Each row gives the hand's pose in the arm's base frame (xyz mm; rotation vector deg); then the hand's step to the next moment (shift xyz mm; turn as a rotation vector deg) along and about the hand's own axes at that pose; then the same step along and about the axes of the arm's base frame.
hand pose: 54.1 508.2 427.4 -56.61 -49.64 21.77
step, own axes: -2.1 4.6 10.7 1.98 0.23 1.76
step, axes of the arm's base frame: -9.2 7.1 -2.1 -0.13 2.38 1.18
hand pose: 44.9 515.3 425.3 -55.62 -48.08 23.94
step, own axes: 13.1 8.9 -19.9 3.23 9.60 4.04
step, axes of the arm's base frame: 24.1 2.2 -7.8 -0.69 9.34 -5.59
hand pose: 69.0 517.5 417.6 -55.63 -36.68 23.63
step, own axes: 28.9 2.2 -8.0 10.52 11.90 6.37
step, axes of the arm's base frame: 26.8 13.1 3.9 3.10 16.26 -4.34
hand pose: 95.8 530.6 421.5 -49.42 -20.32 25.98
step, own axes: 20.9 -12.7 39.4 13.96 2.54 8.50
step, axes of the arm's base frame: 2.1 28.9 36.2 7.22 14.11 4.73
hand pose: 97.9 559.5 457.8 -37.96 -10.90 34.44
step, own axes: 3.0 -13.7 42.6 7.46 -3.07 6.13
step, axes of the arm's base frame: -6.2 15.3 41.7 5.35 5.59 6.54
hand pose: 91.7 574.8 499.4 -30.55 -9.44 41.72
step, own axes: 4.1 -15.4 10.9 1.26 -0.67 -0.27
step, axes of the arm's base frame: 8.6 -2.4 17.1 1.41 0.32 0.07
